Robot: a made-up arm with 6 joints.
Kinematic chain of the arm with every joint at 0, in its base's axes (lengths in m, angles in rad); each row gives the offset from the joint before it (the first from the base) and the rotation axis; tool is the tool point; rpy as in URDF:
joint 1: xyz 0 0 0.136 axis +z
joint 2: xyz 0 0 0 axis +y
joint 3: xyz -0.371 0 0.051 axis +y
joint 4: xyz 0.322 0 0.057 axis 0.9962 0 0.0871
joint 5: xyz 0 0 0 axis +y
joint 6: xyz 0.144 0 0.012 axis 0.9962 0 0.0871
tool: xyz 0 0 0 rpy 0 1.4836 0
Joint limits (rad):
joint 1: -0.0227..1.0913
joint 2: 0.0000..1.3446
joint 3: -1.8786..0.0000
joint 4: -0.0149..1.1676
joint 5: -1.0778..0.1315
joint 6: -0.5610..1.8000
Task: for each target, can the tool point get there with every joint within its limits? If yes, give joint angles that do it. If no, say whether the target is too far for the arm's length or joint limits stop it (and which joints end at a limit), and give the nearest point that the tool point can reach.
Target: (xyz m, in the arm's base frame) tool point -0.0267 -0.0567 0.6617
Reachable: yes | joints 0.9422 0.2715 -1.0126 0.5720 -0.1549 0.2357
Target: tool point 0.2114 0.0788 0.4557
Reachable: yes | joints 0.5875 0.7400 -0.5795 0.9529 -0.4571 0.3979
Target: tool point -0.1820 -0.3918 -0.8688
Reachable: no: too far | nearest point 0.1198 -0.0030 0.0658 | short by 1.056 m
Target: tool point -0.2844 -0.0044 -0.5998
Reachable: no: joint limits stop it (at a limit: joint 1, joint 2, joint 3, joint 5) | nearest point 0.0481 0.1125 0.0665 | short by 0.754 m
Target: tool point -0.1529 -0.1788 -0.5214
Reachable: no: joint limits stop it (at a limit: joint 1, joint 2, joint 3, joint 4, joint 5) | nearest point 0.1198 -0.0030 0.0658 | short by 0.671 m
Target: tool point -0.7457 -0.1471 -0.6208
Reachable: no: too far | nearest point 0.0466 0.1150 0.0669 | short by 1.081 m
